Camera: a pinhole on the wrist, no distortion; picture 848 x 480 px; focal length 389.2 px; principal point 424.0 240.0 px. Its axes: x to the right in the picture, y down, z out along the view. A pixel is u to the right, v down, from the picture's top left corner.
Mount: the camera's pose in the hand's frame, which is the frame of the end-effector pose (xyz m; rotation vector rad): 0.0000 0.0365 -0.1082 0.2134 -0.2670 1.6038
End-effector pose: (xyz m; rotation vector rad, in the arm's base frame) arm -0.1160 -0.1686 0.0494 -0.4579 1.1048 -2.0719
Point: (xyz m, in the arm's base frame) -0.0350 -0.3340 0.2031
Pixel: 462 154
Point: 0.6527 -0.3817 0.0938
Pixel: 791 447
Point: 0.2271 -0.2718 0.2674
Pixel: 527 352
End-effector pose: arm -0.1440 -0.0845 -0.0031 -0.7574 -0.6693 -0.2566
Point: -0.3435 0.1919 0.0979
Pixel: 564 298
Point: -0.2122 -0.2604 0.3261
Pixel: 14 41
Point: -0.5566 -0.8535 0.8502
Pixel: outside the picture
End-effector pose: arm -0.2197 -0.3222 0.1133 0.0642 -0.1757 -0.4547
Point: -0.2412 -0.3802 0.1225
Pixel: 274 216
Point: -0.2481 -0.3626 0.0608
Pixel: 127 313
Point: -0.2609 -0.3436 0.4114
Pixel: 501 207
